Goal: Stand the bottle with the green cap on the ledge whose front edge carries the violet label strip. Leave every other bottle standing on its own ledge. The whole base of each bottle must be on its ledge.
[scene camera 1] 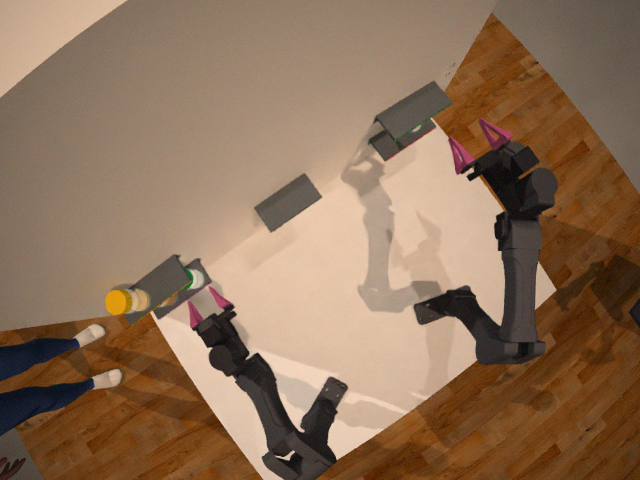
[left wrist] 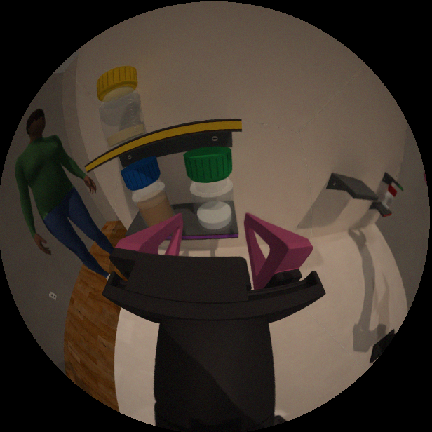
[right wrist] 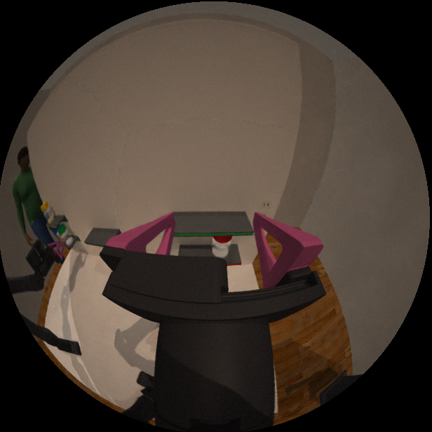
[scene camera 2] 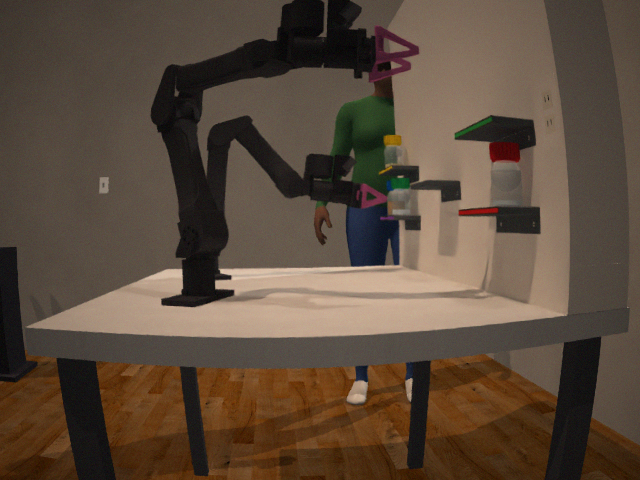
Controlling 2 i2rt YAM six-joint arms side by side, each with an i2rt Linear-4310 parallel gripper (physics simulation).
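Seen in the pictures: left gripper, fingertip midpoint: (scene camera 1: 199, 293) (scene camera 2: 384, 198); right gripper, fingertip midpoint: (scene camera 1: 464, 128) (scene camera 2: 414, 58); left arm's base at its link origin: (scene camera 1: 323, 406); right arm's base at its link origin: (scene camera 1: 444, 305) (scene camera 2: 199, 299).
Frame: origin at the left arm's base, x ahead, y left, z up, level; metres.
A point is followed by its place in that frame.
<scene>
The green-capped bottle (scene camera 1: 195, 277) {x 0.491, y -0.197, z 0.221 m} (scene camera 2: 399, 198) {x 0.491, y -0.200, z 0.204 m} (left wrist: 208, 164) stands upright on the ledge (left wrist: 190, 227) with the violet label strip, toward its right end in the left wrist view; its base shows behind the strip. The blue-capped bottle (left wrist: 150, 200) stands left of it on this ledge, its base partly hidden by a finger. My left gripper (scene camera 1: 201, 295) {x 0.466, y -0.162, z 0.204 m} (left wrist: 213, 217) is open and empty, in front of the ledge and clear of the green-capped bottle. My right gripper (scene camera 1: 465, 128) {x 0.086, y -0.784, z 0.413 m} (scene camera 2: 414, 57) {x 0.086, y -0.784, z 0.413 m} (right wrist: 213, 217) is open and empty, high up near the other ledge pair.
The yellow-capped bottle (scene camera 1: 119, 302) {x 0.550, y -0.096, z 0.402 m} (scene camera 2: 392, 149) {x 0.540, y -0.112, z 0.356 m} (left wrist: 120, 105) stands on the yellow-strip ledge (scene camera 1: 157, 281) {x 0.544, y -0.153, z 0.297 m} above the violet one. The red-capped bottle (scene camera 2: 505, 175) {x 0.170, y -0.898, z 0.207 m} (right wrist: 221, 245) stands on the red-strip ledge (scene camera 2: 478, 211) {x 0.162, y -0.837, z 0.151 m}, under the green-strip ledge (scene camera 1: 413, 111) {x 0.203, y -0.835, z 0.297 m} (scene camera 2: 496, 129) {x 0.175, y -0.881, z 0.285 m}. Another ledge (scene camera 1: 288, 202) {x 0.373, y -0.485, z 0.227 m} sits between the pairs.
</scene>
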